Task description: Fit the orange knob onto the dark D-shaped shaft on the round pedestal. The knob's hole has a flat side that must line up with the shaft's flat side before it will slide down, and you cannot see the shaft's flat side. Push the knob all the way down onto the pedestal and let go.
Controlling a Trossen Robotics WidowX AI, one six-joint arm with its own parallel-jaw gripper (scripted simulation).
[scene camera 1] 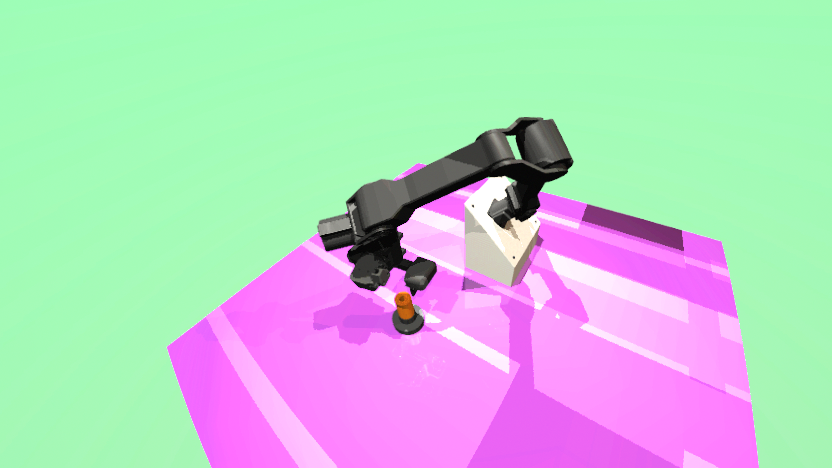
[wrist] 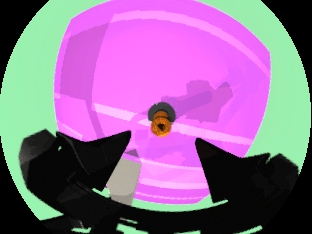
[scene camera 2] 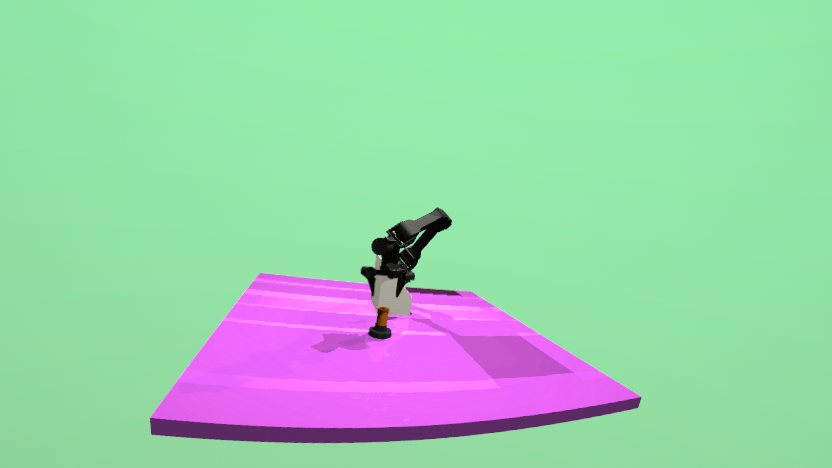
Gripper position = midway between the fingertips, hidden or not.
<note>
My gripper (scene camera 1: pixel 396 287) is open and holds nothing.
My gripper is seen too in the wrist view (wrist: pixel 163 137) and in scene camera 2 (scene camera 2: pixel 384 296).
</note>
